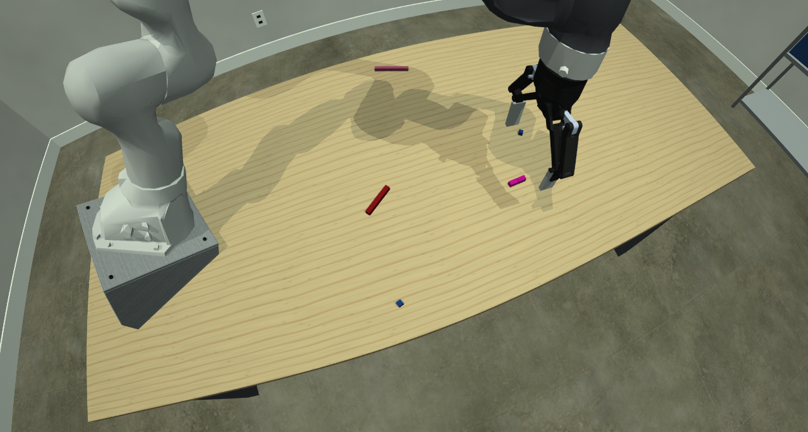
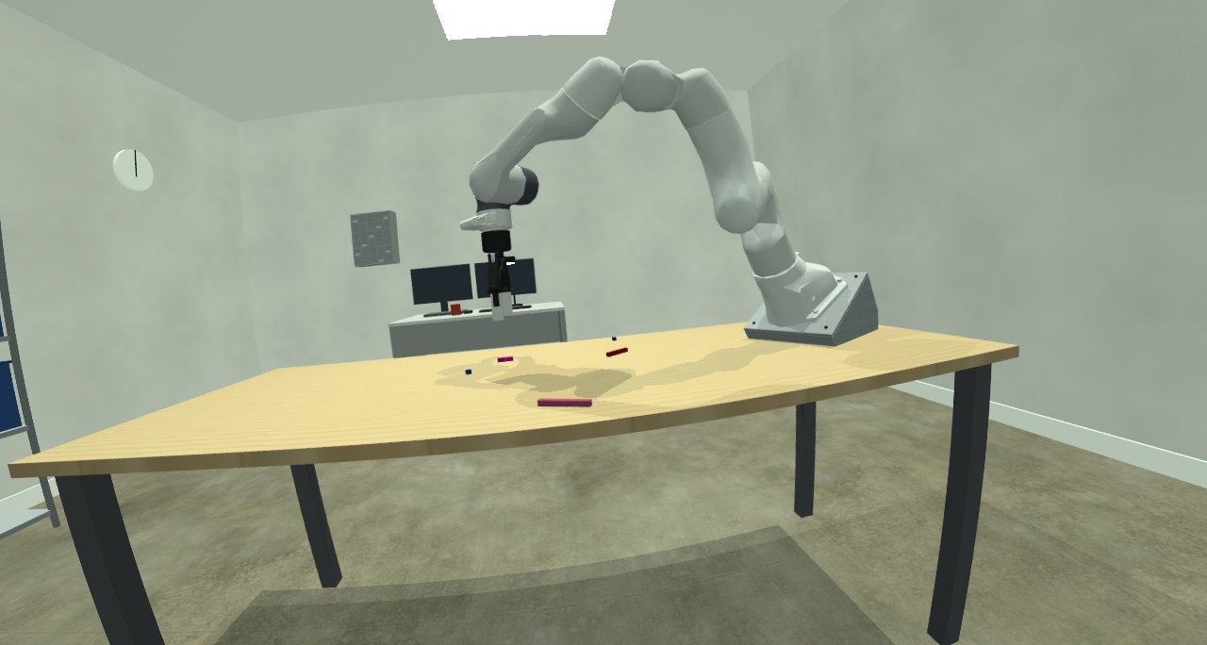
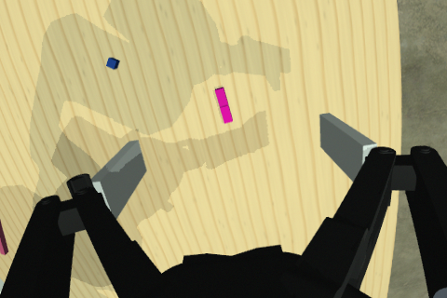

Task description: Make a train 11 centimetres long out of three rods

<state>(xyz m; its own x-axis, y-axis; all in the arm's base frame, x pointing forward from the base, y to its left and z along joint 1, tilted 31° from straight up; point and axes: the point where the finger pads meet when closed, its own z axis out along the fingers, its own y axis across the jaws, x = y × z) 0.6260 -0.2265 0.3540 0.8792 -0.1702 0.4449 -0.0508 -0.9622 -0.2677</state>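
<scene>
Now: hand 280 mm past the red rod, 120 mm above it and 70 mm to the right of it. The rest, counted from my hand: pink rod 440 mm to the left, 130 mm behind, 120 mm below.
</scene>
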